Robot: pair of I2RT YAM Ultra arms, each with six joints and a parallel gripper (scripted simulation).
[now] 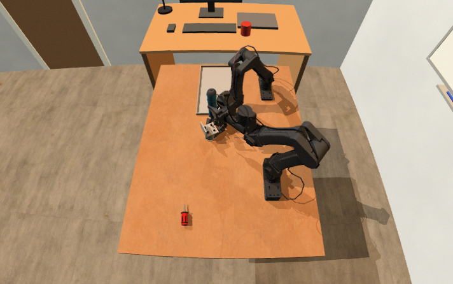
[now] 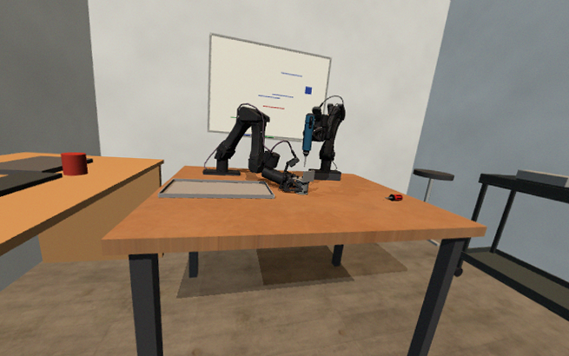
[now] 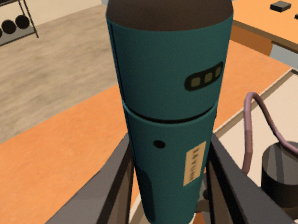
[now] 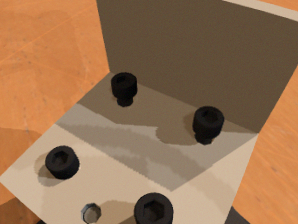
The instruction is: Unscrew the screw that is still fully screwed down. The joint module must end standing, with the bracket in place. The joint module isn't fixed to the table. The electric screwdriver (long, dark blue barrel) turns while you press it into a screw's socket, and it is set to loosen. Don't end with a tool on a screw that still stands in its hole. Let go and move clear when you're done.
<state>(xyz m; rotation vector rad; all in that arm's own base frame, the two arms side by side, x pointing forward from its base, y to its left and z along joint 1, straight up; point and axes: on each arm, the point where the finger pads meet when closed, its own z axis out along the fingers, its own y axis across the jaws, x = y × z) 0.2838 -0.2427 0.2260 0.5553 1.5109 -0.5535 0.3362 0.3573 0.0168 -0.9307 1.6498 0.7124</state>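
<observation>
My right hand is 5 cm below the l-shaped bracket. The rest, counted from my right hand: small red screwdriver: 43 cm to the left, 8 cm ahead, 1 cm below; grey bit: 11 cm above, 3 cm behind, 1 cm to the left; grey tray: 36 cm to the right, 2 cm below.
</observation>
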